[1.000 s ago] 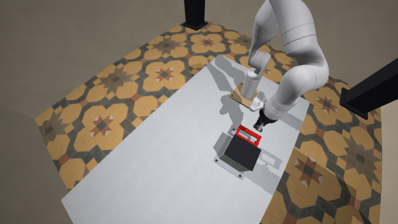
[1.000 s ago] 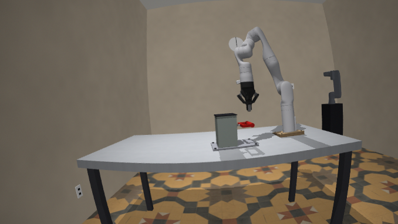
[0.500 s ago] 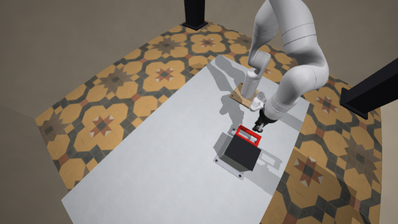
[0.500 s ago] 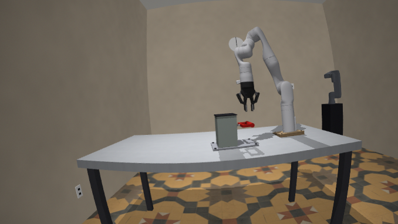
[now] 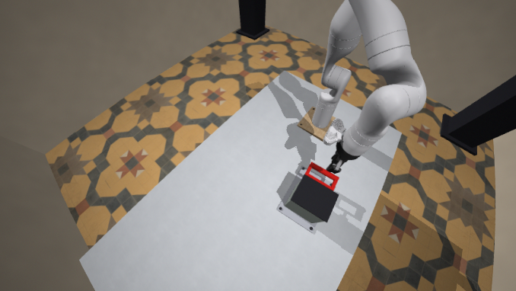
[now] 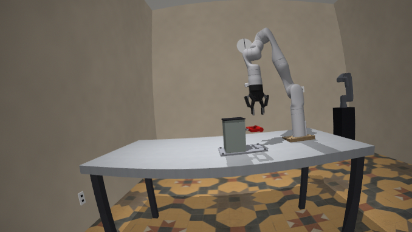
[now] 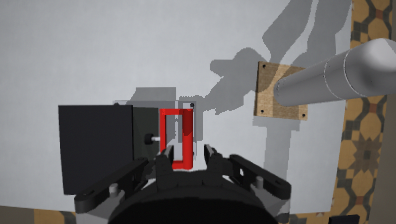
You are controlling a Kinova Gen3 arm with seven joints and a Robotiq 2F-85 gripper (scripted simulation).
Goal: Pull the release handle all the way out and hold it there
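The red handle is 60 mm ahead of my hand and 90 mm below it.
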